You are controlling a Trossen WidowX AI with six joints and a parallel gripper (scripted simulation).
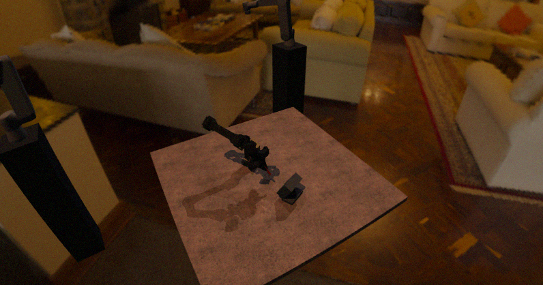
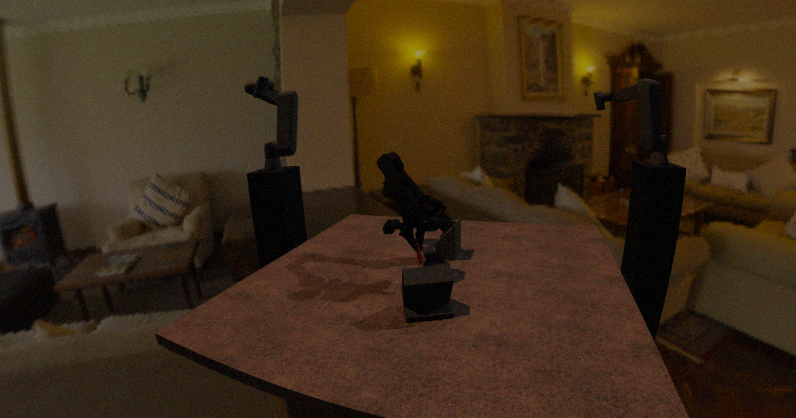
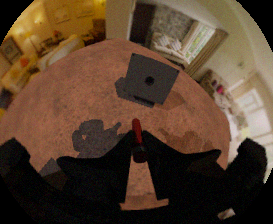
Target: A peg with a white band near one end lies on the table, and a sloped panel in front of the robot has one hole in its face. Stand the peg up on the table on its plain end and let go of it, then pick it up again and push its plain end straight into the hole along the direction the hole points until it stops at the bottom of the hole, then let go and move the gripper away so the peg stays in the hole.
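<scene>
Right now my gripper tip is 16 cm short of the sloped panel, 5 cm to the right of it and 4 cm above it. Round my gripper tip: red peg: 1 cm to the right, 1 cm behind, 1 cm above.
</scene>
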